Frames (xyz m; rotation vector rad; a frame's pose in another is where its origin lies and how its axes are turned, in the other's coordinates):
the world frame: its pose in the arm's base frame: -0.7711 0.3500 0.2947 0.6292 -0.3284 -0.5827
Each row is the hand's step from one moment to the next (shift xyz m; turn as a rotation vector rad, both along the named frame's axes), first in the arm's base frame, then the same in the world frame.
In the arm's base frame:
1: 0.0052 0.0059 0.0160 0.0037 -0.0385 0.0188
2: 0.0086 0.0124 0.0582 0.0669 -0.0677 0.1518
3: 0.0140 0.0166 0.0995 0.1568 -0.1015 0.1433
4: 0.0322 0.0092 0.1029 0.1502 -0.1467 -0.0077
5: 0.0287 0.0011 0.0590 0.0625 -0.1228 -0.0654
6: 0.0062 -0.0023 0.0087 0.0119 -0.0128 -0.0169
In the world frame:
1: 0.0024 0.0161 0.0072 0.0282 -0.0119 0.0302
2: 0.0060 0.0485 0.0350 0.1108 0.0790 0.1166
3: 0.0124 0.0797 0.0622 0.2013 0.0880 0.0845
4: 0.0316 0.0844 0.0599 0.2061 -0.0400 -0.0074
5: 0.0287 0.0498 0.0316 0.1158 -0.0967 -0.0226
6: 0.0073 0.0065 0.0049 0.0152 -0.0143 -0.0125

